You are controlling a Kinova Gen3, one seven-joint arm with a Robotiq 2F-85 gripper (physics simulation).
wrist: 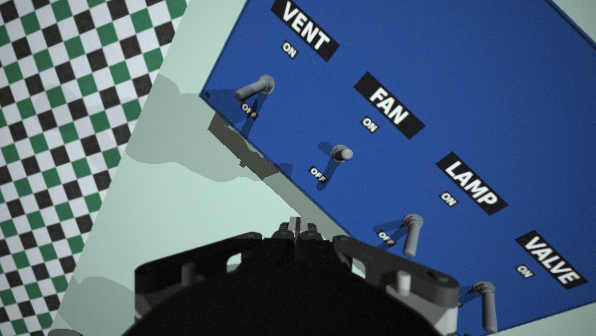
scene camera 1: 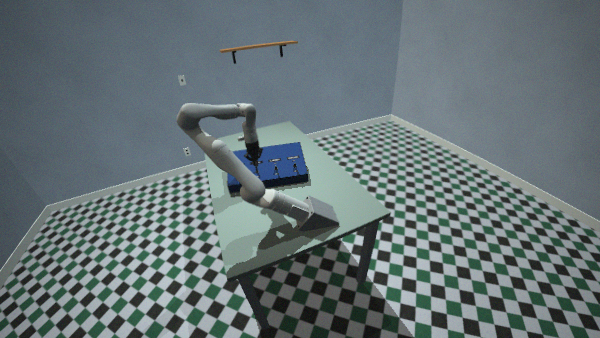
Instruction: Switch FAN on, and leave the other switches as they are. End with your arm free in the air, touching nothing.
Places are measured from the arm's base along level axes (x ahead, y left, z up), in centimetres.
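Pixels of known places: gripper, between the fingertips: (wrist: 298, 228) (scene camera 1: 256, 166); arm's base, origin of its link: (scene camera 1: 303, 212).
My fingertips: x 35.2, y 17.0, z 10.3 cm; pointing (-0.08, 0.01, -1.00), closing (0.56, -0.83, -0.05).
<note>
For each thing: its top centre in the pictures, then the offset to it from my fingertips. Level surfaces: height alone.
- FAN lever, centre of its top: (wrist: 345, 155) dx +7.2, dy -0.1, dz -3.7 cm
- VENT lever, centre of its top: (wrist: 247, 83) dx +7.4, dy +12.0, dz -4.6 cm
- LAMP lever, centre of its top: (wrist: 421, 246) dx +4.4, dy -11.8, dz -4.6 cm
- VALVE lever, centre of its top: (wrist: 504, 324) dx +2.9, dy -23.7, dz -4.6 cm
- pale green table, height of its surface: dz -17.1 cm
The blue switch panel (scene camera 1: 285, 150) (wrist: 480, 100) lies on the table. In the wrist view the FAN lever (wrist: 345, 153) leans toward its ON label, unlike its neighbours. The VENT lever (wrist: 253, 89), the LAMP lever (wrist: 411, 237) and the VALVE lever (wrist: 489, 310) lean to their OFF side. The LAMP lever (scene camera 1: 276, 170) and VALVE lever (scene camera 1: 295, 167) also show in the scene view. My gripper (scene camera 1: 256, 166) (wrist: 298, 228) is shut and empty, above the panel's near edge area. Its fingertips show apart from the levers in the wrist view; the FAN lever is hard to make out in the scene view.
The pale green table (scene camera 1: 345, 200) carries the arm's grey base (scene camera 1: 320, 216) at its near end. The arm bends over the panel's left part. An orange wall shelf (scene camera 1: 258, 46) is on the wall behind. The checkered floor (scene camera 1: 450, 225) (wrist: 65, 100) surrounds the table.
</note>
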